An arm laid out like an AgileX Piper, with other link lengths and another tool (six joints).
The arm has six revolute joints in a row. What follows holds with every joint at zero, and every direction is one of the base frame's.
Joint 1 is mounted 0.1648 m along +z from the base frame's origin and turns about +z.
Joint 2 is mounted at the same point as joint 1 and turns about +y.
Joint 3 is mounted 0.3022 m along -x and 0.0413 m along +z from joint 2 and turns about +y.
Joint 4 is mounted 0.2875 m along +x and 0.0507 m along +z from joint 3 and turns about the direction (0.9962, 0, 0.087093).
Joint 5 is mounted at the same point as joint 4 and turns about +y.
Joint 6 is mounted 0.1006 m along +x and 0.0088 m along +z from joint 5 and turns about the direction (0.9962, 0, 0.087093).
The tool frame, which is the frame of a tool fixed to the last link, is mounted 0.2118 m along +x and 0.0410 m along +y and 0.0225 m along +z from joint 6; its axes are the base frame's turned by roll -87.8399, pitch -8.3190 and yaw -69.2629 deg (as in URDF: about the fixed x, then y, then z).
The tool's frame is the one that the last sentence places.
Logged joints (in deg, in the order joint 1, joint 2, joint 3, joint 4, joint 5, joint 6), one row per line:
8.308, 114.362, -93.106, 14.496, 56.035, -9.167
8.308, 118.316, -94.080, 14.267, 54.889, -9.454
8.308, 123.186, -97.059, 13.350, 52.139, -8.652
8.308, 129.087, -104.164, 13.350, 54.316, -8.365
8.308, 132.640, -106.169, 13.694, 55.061, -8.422
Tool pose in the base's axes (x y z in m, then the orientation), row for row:
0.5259, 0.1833, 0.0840, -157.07, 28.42, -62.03
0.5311, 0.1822, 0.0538, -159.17, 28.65, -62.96
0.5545, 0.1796, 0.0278, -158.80, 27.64, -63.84
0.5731, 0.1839, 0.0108, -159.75, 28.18, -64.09
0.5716, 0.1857, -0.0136, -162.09, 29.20, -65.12
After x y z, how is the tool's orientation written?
As angles about the fixed x, y, z axes (roll, pitch, yaw), in degrees.
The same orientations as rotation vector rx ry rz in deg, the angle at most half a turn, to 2 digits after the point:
-120.67, 81.25, 16.35
-121.48, 82.46, 17.86
-121.15, 83.44, 16.14
-121.35, 83.75, 17.38
-121.70, 84.93, 19.98

